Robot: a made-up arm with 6 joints. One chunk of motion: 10 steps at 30 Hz.
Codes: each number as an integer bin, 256 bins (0 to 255) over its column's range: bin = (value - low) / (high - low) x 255, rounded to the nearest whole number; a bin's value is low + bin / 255 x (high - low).
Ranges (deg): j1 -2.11..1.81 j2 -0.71..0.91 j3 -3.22..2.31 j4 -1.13..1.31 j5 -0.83..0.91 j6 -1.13..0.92
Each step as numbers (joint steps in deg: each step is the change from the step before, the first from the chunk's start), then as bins.
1 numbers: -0.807 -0.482 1.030 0.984 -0.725 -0.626
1 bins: 85 36 196 221 15 63
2 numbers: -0.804 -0.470 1.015 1.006 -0.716 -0.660
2 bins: 85 38 195 223 17 58
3 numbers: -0.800 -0.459 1.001 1.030 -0.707 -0.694
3 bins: 85 40 195 226 18 54
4 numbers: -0.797 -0.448 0.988 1.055 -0.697 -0.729
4 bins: 85 41 194 228 19 50
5 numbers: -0.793 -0.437 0.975 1.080 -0.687 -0.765
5 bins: 86 43 193 231 21 45
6 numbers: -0.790 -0.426 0.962 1.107 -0.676 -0.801
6 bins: 86 45 193 234 23 41
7 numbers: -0.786 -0.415 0.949 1.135 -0.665 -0.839
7 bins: 86 46 192 237 24 36
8 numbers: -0.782 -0.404 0.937 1.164 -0.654 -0.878
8 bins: 86 48 192 240 26 31
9 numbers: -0.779 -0.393 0.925 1.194 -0.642 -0.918
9 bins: 87 50 191 243 28 26
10 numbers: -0.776 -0.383 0.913 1.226 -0.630 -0.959
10 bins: 87 51 191 246 29 21
